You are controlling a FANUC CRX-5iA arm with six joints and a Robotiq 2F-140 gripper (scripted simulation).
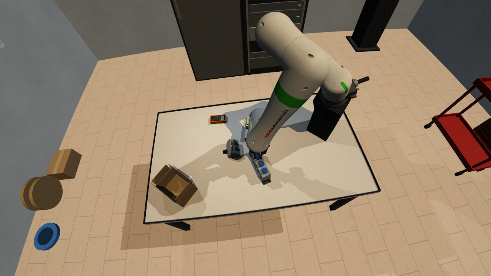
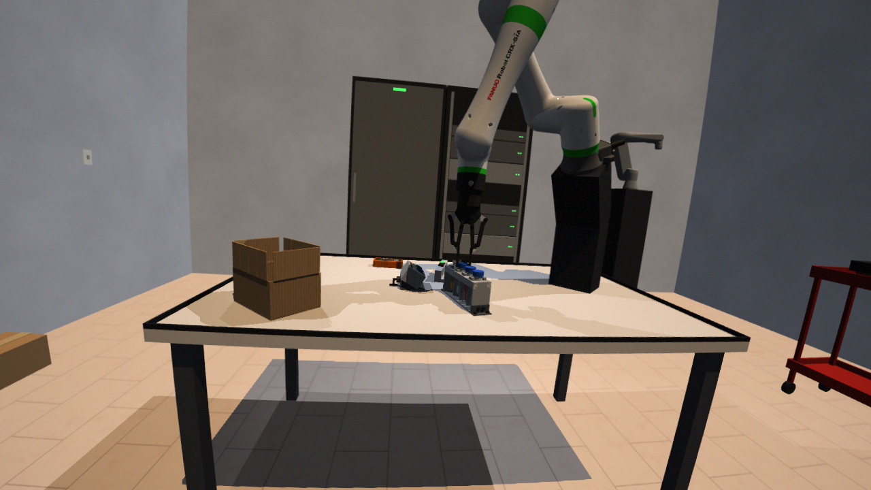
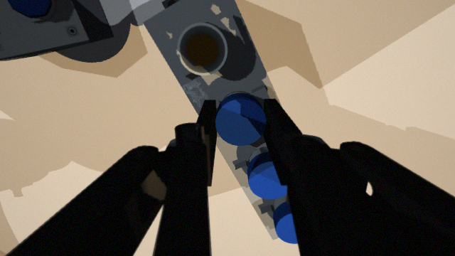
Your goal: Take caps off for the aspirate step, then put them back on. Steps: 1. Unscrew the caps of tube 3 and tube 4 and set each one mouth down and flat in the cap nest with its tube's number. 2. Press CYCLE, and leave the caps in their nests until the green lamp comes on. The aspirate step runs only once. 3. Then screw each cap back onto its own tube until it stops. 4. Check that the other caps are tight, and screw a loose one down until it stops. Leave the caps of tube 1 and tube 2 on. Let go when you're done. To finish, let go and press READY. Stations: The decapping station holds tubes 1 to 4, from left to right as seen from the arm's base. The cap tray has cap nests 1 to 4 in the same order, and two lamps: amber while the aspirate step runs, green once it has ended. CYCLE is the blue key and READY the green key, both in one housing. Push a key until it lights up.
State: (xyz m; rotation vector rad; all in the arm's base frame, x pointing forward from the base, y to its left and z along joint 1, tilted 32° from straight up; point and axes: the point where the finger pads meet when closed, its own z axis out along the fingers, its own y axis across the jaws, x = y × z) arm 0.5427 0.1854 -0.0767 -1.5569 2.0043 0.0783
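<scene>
My gripper is now 3 cm above the blue cap. Also, from my hand: blue cycle key 14 cm ahead, 10 cm to the right, 7 cm below; then key housing 16 cm ahead, 13 cm to the right, 9 cm below; then green ready key 15 cm to the right, 14 cm ahead, 7 cm below.
</scene>
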